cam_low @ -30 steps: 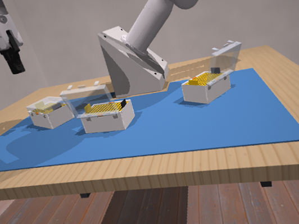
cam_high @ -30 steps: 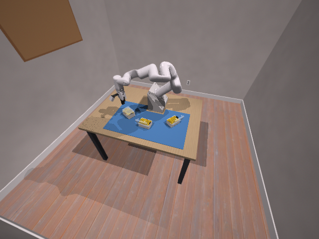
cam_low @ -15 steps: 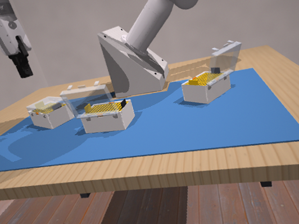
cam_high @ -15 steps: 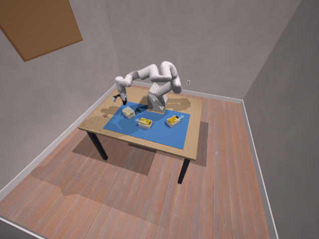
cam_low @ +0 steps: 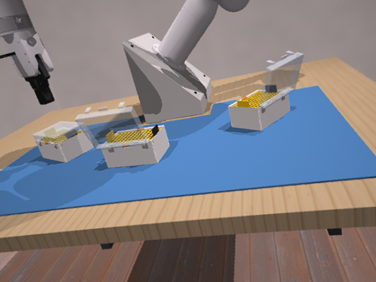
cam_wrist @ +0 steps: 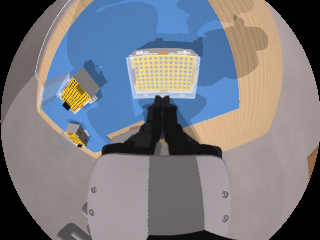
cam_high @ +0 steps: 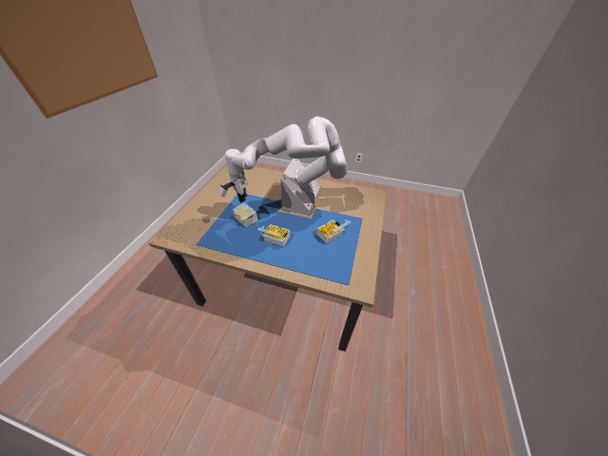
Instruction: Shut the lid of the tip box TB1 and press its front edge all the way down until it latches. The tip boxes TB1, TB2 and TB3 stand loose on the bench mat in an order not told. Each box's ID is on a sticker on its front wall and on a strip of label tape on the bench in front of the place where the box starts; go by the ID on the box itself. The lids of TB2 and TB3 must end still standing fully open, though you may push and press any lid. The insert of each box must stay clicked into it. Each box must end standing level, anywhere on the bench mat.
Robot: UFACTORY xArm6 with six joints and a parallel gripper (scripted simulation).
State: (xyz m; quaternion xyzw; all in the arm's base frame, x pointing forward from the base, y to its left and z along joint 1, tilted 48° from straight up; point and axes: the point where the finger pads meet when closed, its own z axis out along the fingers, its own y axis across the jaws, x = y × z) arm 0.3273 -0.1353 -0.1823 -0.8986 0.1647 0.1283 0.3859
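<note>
Now: hand 50 mm past the TB1 label tape strip, 20 mm to the right of it and 160 mm above it.
</note>
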